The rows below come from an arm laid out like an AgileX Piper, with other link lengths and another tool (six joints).
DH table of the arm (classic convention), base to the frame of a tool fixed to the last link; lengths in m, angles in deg. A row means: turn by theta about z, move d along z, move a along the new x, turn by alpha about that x. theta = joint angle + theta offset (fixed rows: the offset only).
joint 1: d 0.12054  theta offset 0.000  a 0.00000  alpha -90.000
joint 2: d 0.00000  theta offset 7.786  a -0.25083  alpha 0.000
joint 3: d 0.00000  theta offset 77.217  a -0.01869  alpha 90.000
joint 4: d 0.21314  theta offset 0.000  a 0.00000  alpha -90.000
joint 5: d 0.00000  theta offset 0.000  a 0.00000  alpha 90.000
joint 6: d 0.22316  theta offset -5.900  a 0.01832  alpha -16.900
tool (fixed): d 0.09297  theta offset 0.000  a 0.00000  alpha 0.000
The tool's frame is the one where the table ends.
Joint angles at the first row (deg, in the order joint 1, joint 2, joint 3, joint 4, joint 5, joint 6):
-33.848, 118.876, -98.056, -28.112, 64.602, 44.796
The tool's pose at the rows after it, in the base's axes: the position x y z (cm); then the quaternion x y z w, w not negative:
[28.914 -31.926 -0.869 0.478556 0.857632 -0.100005 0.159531]
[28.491 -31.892 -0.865 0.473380 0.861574 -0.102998 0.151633]
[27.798 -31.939 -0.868 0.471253 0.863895 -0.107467 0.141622]
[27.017 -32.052 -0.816 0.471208 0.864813 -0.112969 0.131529]
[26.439 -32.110 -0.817 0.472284 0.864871 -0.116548 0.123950]
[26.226 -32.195 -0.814 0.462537 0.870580 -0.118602 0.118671]
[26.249 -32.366 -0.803 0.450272 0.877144 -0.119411 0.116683]
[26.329 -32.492 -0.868 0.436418 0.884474 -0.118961 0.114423]
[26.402 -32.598 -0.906 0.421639 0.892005 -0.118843 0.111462]
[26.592 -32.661 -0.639 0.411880 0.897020 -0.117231 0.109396]
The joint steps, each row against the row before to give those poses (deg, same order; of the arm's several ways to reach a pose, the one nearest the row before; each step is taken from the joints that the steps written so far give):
0.000, 0.000, 0.000, -0.051, 0.159, -1.070
0.000, -0.001, 0.001, -0.284, 0.631, -0.893
-0.176, 0.000, 0.062, -0.429, 0.873, -0.683
-0.240, 0.001, -0.001, -0.539, 1.012, -0.463
-0.191, 0.054, 0.002, -0.346, 0.749, -0.223
-0.060, 0.001, 0.114, -0.295, -0.014, -1.310
-0.110, -0.001, 0.081, -0.181, -0.489, -1.553
-0.117, 0.053, 0.120, -0.043, -0.634, -1.769
-0.061, 0.056, 0.060, -0.066, -0.522, -1.864
-0.043, 0.202, -1.145, 0.378, 0.539, -1.880

